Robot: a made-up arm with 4 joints. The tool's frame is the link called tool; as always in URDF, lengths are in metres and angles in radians.
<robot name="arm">
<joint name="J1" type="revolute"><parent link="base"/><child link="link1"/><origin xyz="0.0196 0.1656 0.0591" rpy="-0.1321 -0.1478 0.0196"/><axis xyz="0 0 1"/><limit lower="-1.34" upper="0.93" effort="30" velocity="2.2"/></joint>
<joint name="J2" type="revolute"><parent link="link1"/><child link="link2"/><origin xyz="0.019 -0.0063 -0.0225" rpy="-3.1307 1.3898 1.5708"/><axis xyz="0 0 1"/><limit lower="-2.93" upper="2.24" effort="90" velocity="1.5"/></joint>
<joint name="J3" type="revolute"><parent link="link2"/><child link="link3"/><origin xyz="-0.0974 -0.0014 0.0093" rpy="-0.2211 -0.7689 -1.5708"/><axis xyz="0 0 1"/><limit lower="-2.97" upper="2.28" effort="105" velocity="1.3"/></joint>
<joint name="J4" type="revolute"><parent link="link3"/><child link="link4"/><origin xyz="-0.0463 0.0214 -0.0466" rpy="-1.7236 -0.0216 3.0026"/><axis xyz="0 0 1"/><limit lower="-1.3" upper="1.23" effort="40" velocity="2.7"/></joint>
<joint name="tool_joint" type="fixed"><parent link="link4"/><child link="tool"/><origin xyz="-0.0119 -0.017 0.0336" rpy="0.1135 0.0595 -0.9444"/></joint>
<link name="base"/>
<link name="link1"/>
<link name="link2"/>
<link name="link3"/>
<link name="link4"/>
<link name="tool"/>
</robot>
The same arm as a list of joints. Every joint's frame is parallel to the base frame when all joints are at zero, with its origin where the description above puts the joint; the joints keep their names.
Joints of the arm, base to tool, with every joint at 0 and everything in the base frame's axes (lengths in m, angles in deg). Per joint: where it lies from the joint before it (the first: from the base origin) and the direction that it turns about. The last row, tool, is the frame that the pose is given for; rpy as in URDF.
J1: axis -0.148498 0.128799 0.980489 offset 0.0196 0.1656 0.0591
J2: axis 0.016 -0.998626 -0.049901 offset 0.0221 -0.0088 -0.0184
J3: axis 0.714306 -0.683105 -0.152101 offset -0.0155 -0.0143 0.0956
J4: axis +z offset -0.0011 0.0687 -0.0074
tool: offset 0.0036 -0.0204 0.0336 rpy 6.5 3.41 -9.08
Joint limits (deg, base to tool): -76.78..53.29 -167.88..128.34 -170.17..130.63 -74.48..70.47

